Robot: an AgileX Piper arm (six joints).
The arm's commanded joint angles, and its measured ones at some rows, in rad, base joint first. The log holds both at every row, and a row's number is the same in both.
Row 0, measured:
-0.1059, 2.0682, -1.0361, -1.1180, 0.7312, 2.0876
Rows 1 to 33, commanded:
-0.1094, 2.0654, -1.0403, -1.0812, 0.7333, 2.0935
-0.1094, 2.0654, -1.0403, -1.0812, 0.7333, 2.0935
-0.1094, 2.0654, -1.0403, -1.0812, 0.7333, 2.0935
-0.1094, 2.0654, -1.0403, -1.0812, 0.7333, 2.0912
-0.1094, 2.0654, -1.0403, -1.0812, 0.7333, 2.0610
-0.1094, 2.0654, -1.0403, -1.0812, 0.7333, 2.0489
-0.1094, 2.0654, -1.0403, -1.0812, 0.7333, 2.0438
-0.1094, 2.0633, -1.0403, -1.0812, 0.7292, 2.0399
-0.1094, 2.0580, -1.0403, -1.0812, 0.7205, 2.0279
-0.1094, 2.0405, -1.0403, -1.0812, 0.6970, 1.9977
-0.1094, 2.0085, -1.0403, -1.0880, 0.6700, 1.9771
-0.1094, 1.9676, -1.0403, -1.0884, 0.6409, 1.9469
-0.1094, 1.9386, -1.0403, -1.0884, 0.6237, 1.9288
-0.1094, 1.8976, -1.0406, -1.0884, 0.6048, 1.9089
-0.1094, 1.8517, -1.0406, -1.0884, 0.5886, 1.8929
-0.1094, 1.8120, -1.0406, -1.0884, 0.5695, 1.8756
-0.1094, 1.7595, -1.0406, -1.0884, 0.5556, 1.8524
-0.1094, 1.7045, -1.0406, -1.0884, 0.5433, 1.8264
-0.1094, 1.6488, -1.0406, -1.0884, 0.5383, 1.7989
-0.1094, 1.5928, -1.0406, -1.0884, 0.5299, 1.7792
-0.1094, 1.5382, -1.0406, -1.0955, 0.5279, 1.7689
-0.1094, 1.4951, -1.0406, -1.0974, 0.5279, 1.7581
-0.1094, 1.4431, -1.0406, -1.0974, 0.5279, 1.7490
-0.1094, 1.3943, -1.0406, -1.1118, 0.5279, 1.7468
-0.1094, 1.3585, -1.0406, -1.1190, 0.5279, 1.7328
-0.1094, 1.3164, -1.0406, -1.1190, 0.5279, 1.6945
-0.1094, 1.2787, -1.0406, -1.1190, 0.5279, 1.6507
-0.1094, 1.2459, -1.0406, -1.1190, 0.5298, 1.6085
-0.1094, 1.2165, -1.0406, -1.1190, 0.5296, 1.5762
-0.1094, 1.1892, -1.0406, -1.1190, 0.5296, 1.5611
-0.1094, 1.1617, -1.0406, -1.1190, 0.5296, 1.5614
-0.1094, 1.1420, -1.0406, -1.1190, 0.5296, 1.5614
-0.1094, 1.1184, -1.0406, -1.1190, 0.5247, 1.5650
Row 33, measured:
-0.1059, 1.2038, -1.0385, -1.1114, 0.5262, 1.6074
